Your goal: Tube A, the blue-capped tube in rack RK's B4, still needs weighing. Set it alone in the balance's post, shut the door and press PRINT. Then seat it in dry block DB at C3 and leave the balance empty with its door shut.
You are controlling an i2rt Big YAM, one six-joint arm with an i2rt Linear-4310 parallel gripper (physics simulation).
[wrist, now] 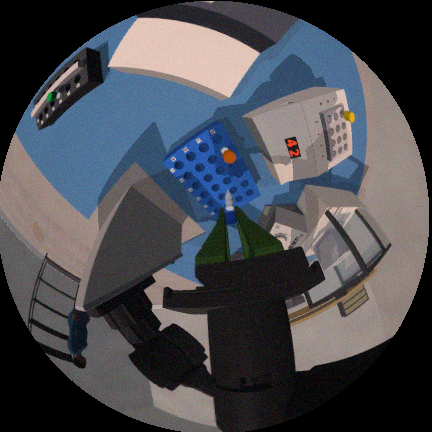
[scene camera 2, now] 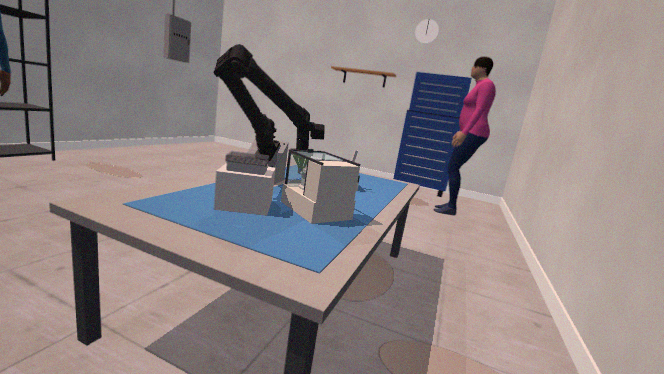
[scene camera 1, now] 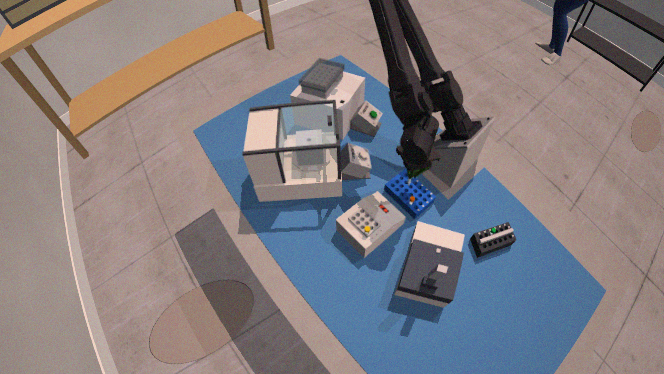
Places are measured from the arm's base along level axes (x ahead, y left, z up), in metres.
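Where they show: gripper, fingertip midpoint: (wrist: 229, 210) (scene camera 2: 301, 170) (scene camera 1: 411, 176); arm's base, origin of the base link: (wrist: 115, 291) (scene camera 2: 267, 150) (scene camera 1: 462, 133).
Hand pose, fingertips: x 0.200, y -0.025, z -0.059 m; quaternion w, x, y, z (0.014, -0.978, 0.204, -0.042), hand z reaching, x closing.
Note:
Things, the pixels of their top centre, and the offset from my fingertips. "spot": a spot on its surface instead.
- blue-capped tube, middle of its top: (wrist: 233, 218) 0.002 m ahead, 0.002 m right, 0.012 m up
- blue rack, middle of its top: (wrist: 217, 179) (scene camera 1: 410, 190) 0.002 m ahead, 0.011 m left, 0.054 m down
- orange-capped tube, middle of its top: (wrist: 229, 157) (scene camera 1: 412, 198) 0.032 m ahead, 0.039 m left, 0.029 m down
- balance, middle of its top: (scene camera 1: 307, 120) (wrist: 353, 286) (scene camera 2: 317, 151) 0.150 m ahead, 0.238 m right, 0.139 m up
- dry block, middle of its top: (wrist: 326, 140) (scene camera 1: 372, 214) 0.154 m ahead, 0.004 m left, 0.014 m down
- yellow-capped tube, middle of its top: (wrist: 351, 117) (scene camera 1: 367, 228) 0.197 m ahead, 0.030 m left, 0.004 m up
- grey control box, surface spot: (scene camera 1: 357, 161) spot: 0.067 m ahead, 0.142 m right, 0.013 m down
- box with a green button, surface spot: (scene camera 1: 373, 114) spot: 0.104 m back, 0.246 m right, 0.014 m down
- white machine with a grey tray, middle of its top: (scene camera 1: 340, 75) (scene camera 2: 251, 152) 0.064 m back, 0.353 m right, 0.106 m up
- dark-lidded machine, middle of its top: (scene camera 1: 439, 252) 0.123 m ahead, 0.203 m left, 0.018 m up
- black rack, middle of its top: (scene camera 1: 497, 235) 0.069 m back, 0.293 m left, 0.036 m down
My gripper (scene camera 1: 411, 175) (wrist: 229, 210) is shut on the blue-capped tube (wrist: 229, 201) by its cap. The tube hangs tip down above the blue rack (scene camera 1: 423, 209) (wrist: 190, 168), near its edge on the balance side. An orange-capped tube (scene camera 1: 412, 198) (wrist: 229, 156) stands in the rack. The balance (scene camera 1: 295, 191) (scene camera 2: 334, 192) (wrist: 322, 200) has glass panels in dark frames; I cannot tell whether its door is open. The dry block (scene camera 1: 391, 218) (wrist: 272, 125) holds a yellow-capped tube (scene camera 1: 367, 229) (wrist: 349, 117), and its display reads 42 in the wrist view.
A grey control box (scene camera 1: 357, 161) and a box with a green button (scene camera 1: 373, 114) stand by the balance. A white machine with a grey tray (scene camera 1: 322, 75) is behind. A dark-lidded machine (scene camera 1: 432, 265) and a black rack (scene camera 1: 495, 245) with a green-capped tube stand beyond the blue rack.

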